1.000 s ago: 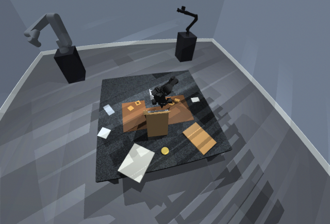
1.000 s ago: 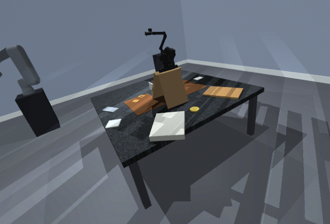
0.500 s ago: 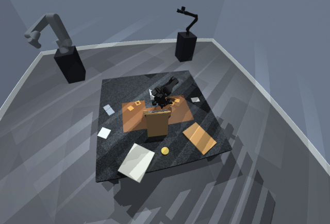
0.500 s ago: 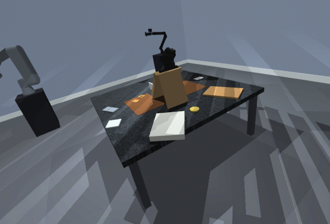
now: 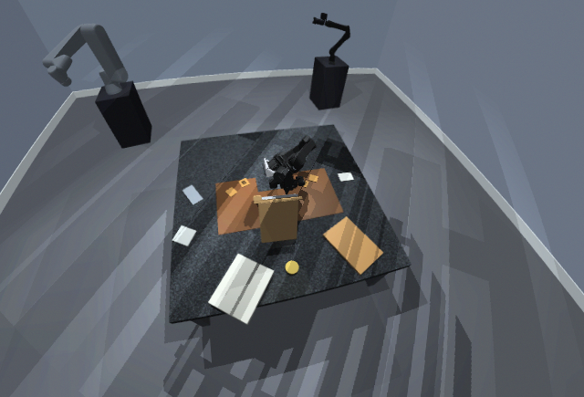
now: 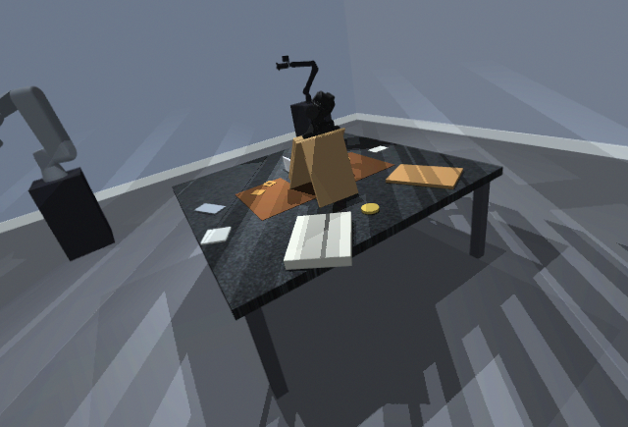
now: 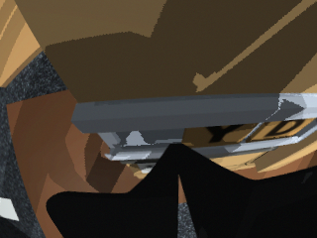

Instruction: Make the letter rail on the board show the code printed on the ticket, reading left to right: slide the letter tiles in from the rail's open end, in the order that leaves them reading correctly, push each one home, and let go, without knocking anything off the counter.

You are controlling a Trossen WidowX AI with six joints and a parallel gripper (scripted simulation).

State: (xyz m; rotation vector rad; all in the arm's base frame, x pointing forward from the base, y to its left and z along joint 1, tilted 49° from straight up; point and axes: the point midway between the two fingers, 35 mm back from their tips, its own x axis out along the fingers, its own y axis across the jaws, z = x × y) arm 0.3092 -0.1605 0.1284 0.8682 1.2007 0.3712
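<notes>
Now: gripper tip 100 mm above the white ticket, 50 mm past it and 10 mm to the right of it. The rest, counted from my gripper tip: white box: 370 mm ahead, 360 mm to the right, 150 mm below; then brown mat: 170 mm below, 140 mm behind, 10 mm to the right; then flat tan slab: 340 mm ahead, 290 mm to the left, 170 mm below.
</notes>
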